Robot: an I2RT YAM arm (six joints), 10 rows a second.
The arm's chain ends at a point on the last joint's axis. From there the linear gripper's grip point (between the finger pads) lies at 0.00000 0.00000 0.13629 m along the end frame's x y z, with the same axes.
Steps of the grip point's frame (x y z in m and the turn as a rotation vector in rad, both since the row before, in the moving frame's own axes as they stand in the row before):
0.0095 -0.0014 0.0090 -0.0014 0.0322 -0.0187
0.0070 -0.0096 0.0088 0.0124 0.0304 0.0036
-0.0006 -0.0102 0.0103 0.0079 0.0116 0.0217
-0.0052 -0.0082 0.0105 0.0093 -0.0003 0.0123
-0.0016 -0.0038 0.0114 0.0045 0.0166 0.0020
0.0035 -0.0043 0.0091 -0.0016 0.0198 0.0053
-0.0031 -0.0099 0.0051 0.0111 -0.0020 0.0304
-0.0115 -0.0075 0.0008 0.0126 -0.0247 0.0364
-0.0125 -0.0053 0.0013 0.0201 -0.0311 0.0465
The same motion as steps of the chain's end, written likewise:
0.0051 -0.0015 0.0091 -0.0014 0.0322 -0.0187
0.0029 -0.0079 0.0089 0.0124 0.0304 0.0036
-0.0022 -0.0091 0.0103 0.0079 0.0116 0.0217
-0.0052 -0.0069 0.0105 0.0093 -0.0003 0.0123
-0.0039 -0.0032 0.0114 0.0045 0.0166 0.0020
0.0008 -0.0045 0.0091 -0.0016 0.0198 0.0053
-0.0029 -0.0084 0.0051 0.0111 -0.0020 0.0304
-0.0082 -0.0057 0.0009 0.0126 -0.0247 0.0364
-0.0083 -0.0025 0.0014 0.0201 -0.0311 0.0465

